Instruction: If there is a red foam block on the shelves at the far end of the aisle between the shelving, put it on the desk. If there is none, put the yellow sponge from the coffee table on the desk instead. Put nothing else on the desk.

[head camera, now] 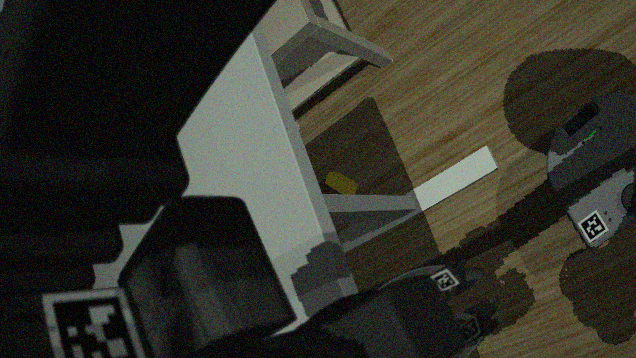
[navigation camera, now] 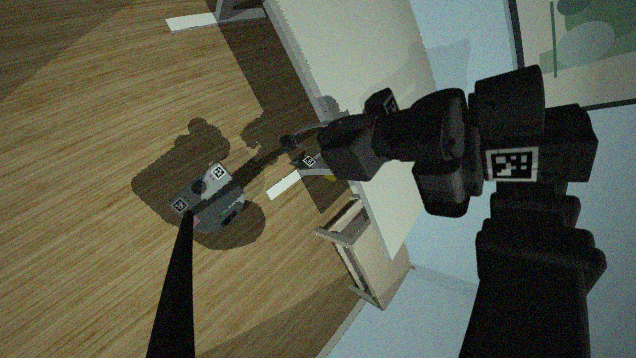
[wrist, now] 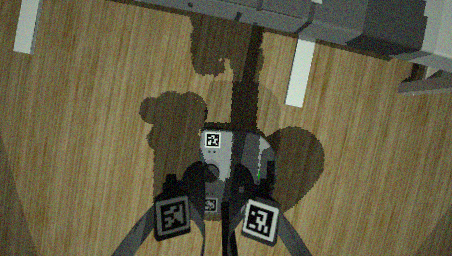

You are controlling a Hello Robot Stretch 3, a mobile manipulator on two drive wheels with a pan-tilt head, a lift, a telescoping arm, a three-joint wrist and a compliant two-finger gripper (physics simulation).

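Places are measured from the robot's base along level axes (x right, y ahead, z up), in centimetres.
Where they show: gripper, fingertip midpoint: (head camera: 477, 293) (navigation camera: 289, 153); robot's base, origin of the base link: (head camera: 633, 196) (navigation camera: 199, 186).
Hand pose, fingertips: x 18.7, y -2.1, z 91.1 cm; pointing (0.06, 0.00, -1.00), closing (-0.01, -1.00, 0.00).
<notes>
Each offset is from my fingertips to the top centre of the thing. "pt": to the spot under its first point. Level surfaces: height alone.
The yellow sponge {dx +61.3, dy -60.2, dz -84.8 cm} (head camera: 341, 182) (navigation camera: 329, 177) lies on the wood floor in the shadow under the desk, beside a grey desk leg. The desk has a bare white top {dz +4.0 cm} (head camera: 240, 146) (navigation camera: 356, 46). My gripper (navigation camera: 287, 143) (wrist: 217, 181) hangs in front of the desk's edge, above the floor and my own base (wrist: 231, 155). Its fingers stand close together with nothing between them.
A low drawer unit {pt dx +23.4, dy -84.7, dz -55.8 cm} (head camera: 320, 40) (navigation camera: 356, 239) stands beside the desk. White desk feet (head camera: 454, 177) (wrist: 298, 70) stick out onto the floor. My base (head camera: 591, 169) (navigation camera: 210, 200) stands on the wood floor in front of the desk. A pale wall runs behind it.
</notes>
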